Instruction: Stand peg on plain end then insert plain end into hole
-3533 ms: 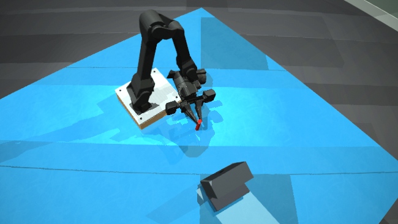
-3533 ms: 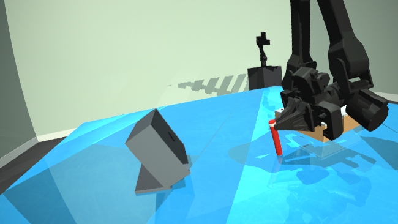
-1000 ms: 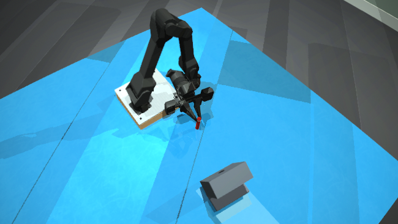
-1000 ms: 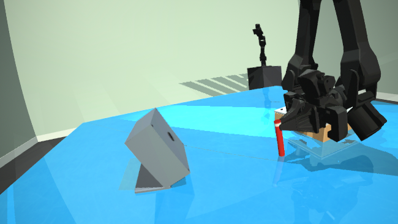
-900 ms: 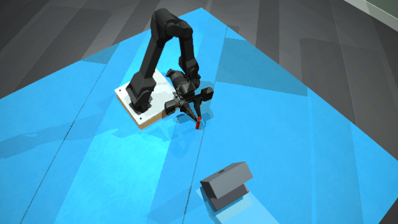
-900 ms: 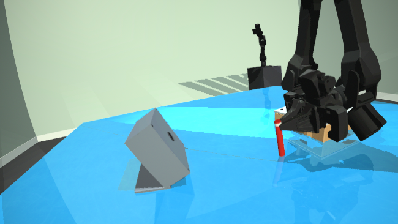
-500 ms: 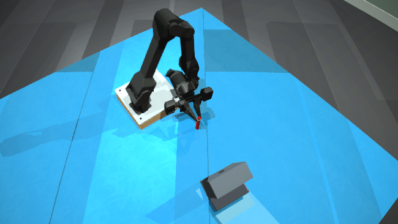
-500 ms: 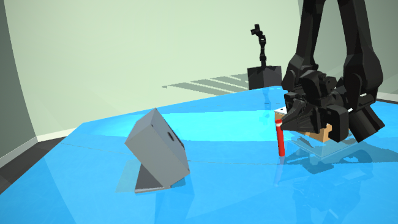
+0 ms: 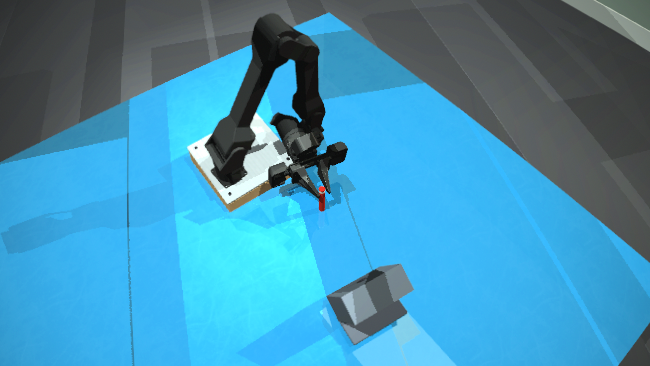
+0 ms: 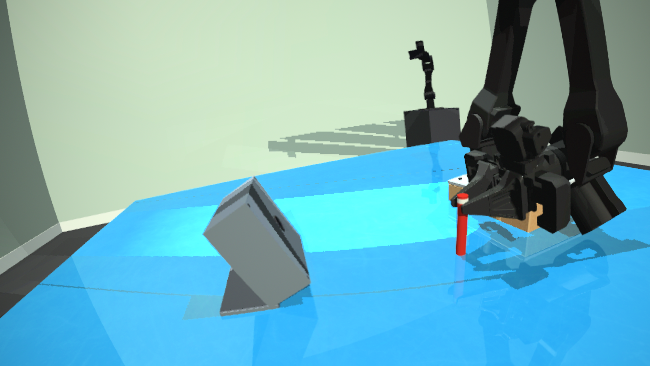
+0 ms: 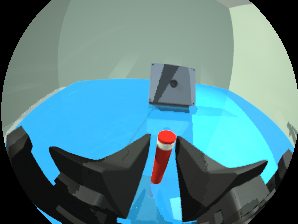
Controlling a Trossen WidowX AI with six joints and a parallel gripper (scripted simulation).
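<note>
The red peg is 10 mm below my gripper tip and 10 mm behind it. The rest, counted from my gripper tip: grey sloped panel 220 mm ahead, 90 mm to the right.
</note>
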